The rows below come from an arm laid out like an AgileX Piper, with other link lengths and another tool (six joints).
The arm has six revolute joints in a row. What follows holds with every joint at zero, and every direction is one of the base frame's.
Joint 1 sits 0.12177 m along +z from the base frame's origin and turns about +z.
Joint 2 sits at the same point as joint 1 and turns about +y.
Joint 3 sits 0.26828 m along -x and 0.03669 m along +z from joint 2 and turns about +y.
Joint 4 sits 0.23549 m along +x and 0.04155 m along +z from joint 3 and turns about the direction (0.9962, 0, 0.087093).
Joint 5 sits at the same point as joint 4 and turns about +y.
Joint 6 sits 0.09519 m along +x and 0.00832 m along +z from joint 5 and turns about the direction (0.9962, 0, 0.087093).
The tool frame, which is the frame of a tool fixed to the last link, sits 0.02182 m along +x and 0.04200 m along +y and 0.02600 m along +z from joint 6; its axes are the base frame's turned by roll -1.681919, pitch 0.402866 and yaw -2.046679 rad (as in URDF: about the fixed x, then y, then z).
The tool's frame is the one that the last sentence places.
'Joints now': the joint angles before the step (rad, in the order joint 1, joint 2, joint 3, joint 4, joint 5, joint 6). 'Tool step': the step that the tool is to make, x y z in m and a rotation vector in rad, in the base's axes. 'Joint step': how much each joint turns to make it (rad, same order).
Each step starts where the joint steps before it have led.
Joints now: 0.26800 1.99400 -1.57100 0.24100 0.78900 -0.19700
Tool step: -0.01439 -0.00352 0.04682 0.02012 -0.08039 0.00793
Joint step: 0.00000 -0.11199 0.00000 -0.00400 0.02999 0.00000
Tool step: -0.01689 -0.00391 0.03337 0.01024 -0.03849 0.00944
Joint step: -0.00002 -0.08800 -0.00002 -0.00399 0.04902 0.00298
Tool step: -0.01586 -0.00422 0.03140 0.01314 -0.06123 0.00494
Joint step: 0.00001 -0.08201 0.00002 -0.00400 0.01999 0.00001
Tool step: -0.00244 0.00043 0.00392 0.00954 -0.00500 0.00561
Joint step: 0.00002 -0.00899 0.00001 0.01199 0.00298 -0.00699
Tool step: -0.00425 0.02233 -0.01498 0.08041 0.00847 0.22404
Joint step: -0.00002 0.06900 -0.00002 0.25900 0.00702 -0.31301
